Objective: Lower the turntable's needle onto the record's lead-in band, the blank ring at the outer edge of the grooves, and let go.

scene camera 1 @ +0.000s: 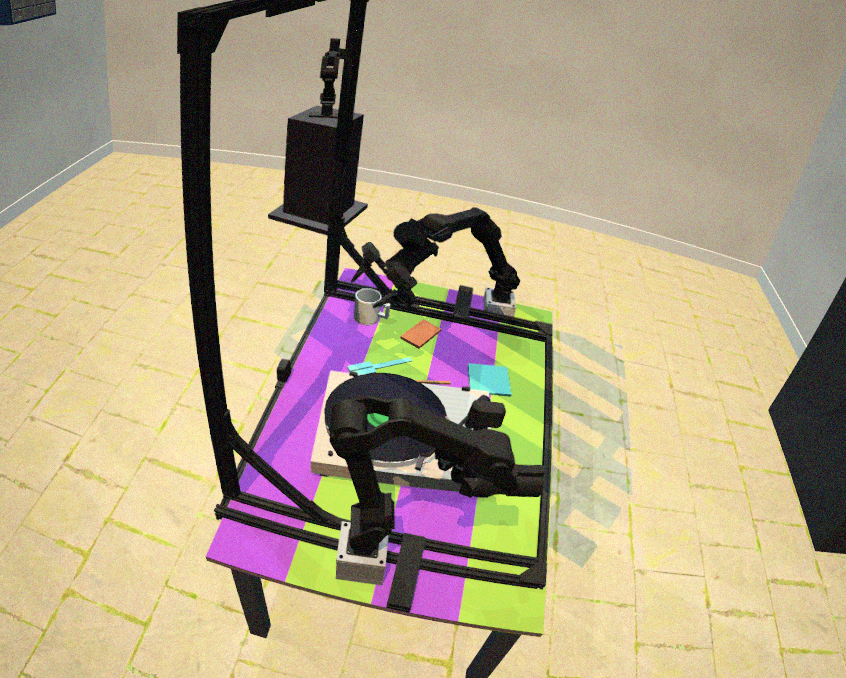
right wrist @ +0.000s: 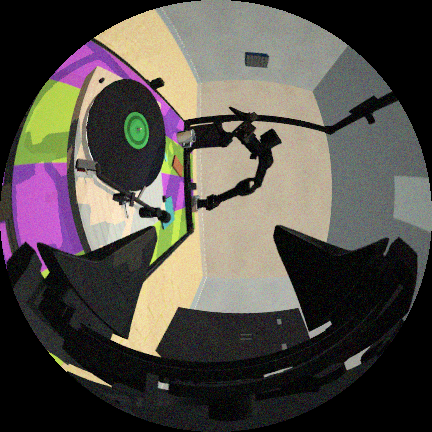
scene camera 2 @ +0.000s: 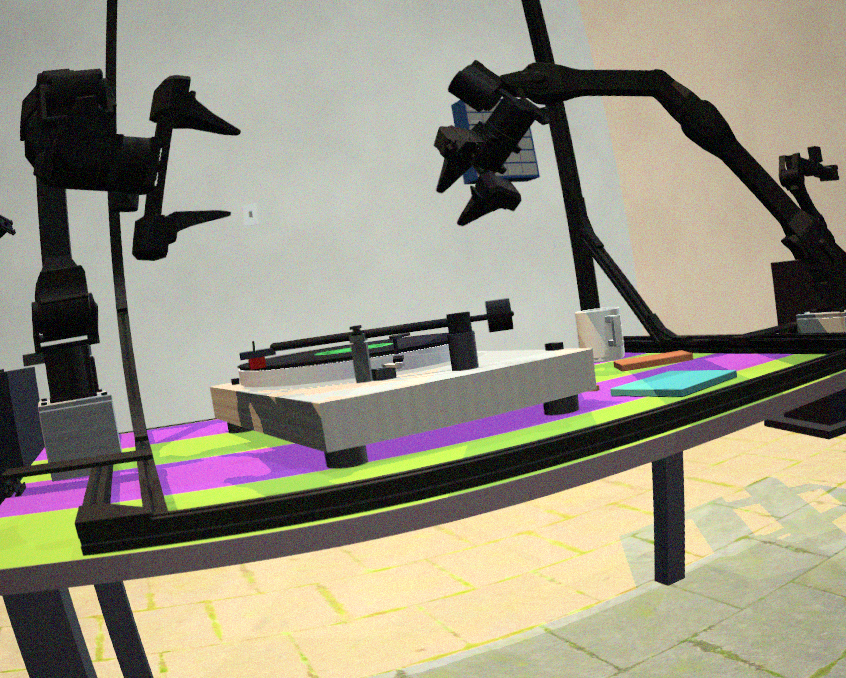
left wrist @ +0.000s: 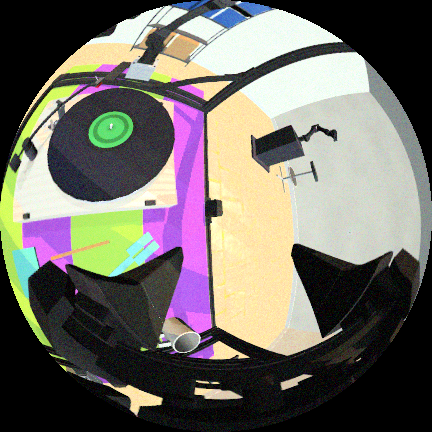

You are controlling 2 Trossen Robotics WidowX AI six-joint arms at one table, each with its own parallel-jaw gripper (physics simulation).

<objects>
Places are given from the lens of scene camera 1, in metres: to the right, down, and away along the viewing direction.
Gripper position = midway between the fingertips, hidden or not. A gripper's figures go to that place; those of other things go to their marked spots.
my left gripper [scene camera 1: 362, 294]: -0.15, -0.11, 1.51
my right gripper [scene camera 1: 471, 418]: 0.10, 0.16, 1.19
white mug [scene camera 1: 364, 313]: -0.18, -0.08, 1.83
</objects>
